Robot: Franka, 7 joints.
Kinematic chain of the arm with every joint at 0, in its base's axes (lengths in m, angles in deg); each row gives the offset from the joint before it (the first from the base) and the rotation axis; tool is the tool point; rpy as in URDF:
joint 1: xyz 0 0 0.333 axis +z
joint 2: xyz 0 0 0 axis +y
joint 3: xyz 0 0 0.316 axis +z
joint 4: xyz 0.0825 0 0 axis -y
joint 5: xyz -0.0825 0 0.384 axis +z
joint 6: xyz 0 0 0 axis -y
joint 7: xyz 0.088 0 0 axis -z
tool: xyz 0 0 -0.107 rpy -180 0 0
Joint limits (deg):
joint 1: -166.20..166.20
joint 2: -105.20..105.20
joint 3: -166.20..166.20
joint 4: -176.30..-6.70
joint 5: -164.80..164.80
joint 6: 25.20..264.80
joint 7: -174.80..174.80
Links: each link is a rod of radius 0.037 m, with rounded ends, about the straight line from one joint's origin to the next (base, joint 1, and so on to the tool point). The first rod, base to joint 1, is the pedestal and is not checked.
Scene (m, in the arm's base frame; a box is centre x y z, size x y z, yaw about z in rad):
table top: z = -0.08
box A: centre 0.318 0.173 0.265 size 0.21 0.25 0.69 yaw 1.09
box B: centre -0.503 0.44 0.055 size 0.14 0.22 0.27 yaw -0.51
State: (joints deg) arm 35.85 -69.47 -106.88 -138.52 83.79 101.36 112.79
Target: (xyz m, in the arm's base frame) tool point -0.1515 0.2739 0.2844
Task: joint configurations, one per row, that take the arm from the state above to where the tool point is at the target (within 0.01 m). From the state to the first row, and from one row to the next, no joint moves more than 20 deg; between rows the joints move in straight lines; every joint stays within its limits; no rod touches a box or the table.
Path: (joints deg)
1: 40.86 -65.97 -93.73 -118.75 82.26 98.59 118.89
2: 45.87 -62.48 -80.58 -98.98 80.73 95.82 124.99
3: 50.89 -58.98 -67.43 -79.21 79.21 93.05 131.08
4: 55.90 -55.48 -54.28 -59.44 77.68 90.28 137.18
5: 60.91 -51.99 -41.13 -39.67 76.15 87.51 143.28
6: 65.92 -48.49 -27.98 -19.90 74.62 84.75 149.38
7: 73.38 -44.53 -27.84 -38.20 75.93 86.25 144.80
8: 80.84 -40.58 -27.69 -56.50 77.23 87.75 140.23
9: 88.30 -36.62 -27.55 -74.80 78.53 89.26 135.66
10: 95.76 -32.67 -27.40 -93.10 79.84 90.76 131.08
11: 103.22 -28.71 -27.26 -111.39 81.14 92.27 126.51
12: 110.68 -24.76 -27.11 -129.69 82.44 93.77 121.94
13: 118.15 -20.80 -26.97 -147.99 83.75 95.27 117.36
14: 125.61 -16.85 -26.82 -166.29 85.05 96.78 112.79

